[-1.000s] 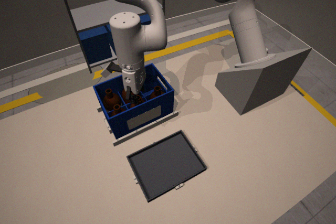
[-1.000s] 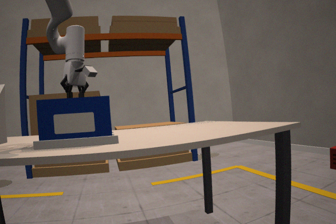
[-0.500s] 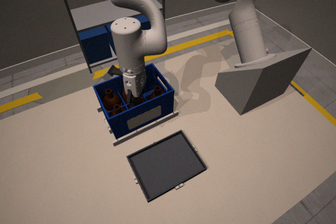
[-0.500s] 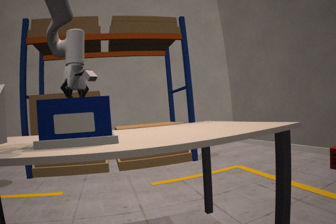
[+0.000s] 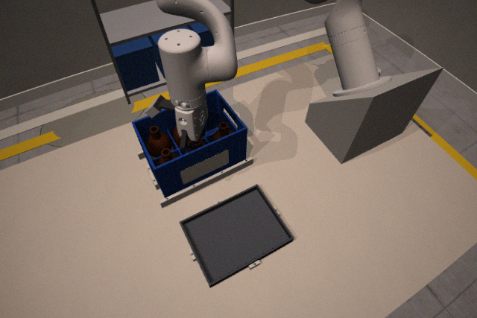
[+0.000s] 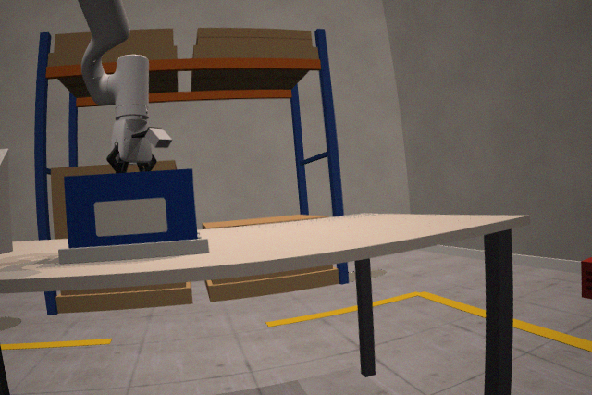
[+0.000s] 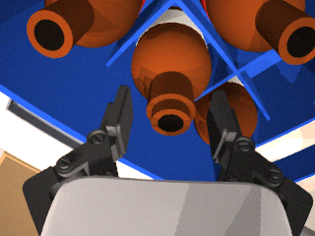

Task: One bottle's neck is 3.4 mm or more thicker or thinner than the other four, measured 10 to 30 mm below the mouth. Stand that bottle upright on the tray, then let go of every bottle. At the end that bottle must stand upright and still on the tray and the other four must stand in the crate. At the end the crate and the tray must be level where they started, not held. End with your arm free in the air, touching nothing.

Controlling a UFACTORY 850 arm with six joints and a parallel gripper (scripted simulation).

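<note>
Now: hand 7 cm above the brown bottle. Round my hand: dark grey tray 3 cm behind, 23 cm to the left, 15 cm below; crate 1 cm ahead, 4 cm to the right, 8 cm below.
</note>
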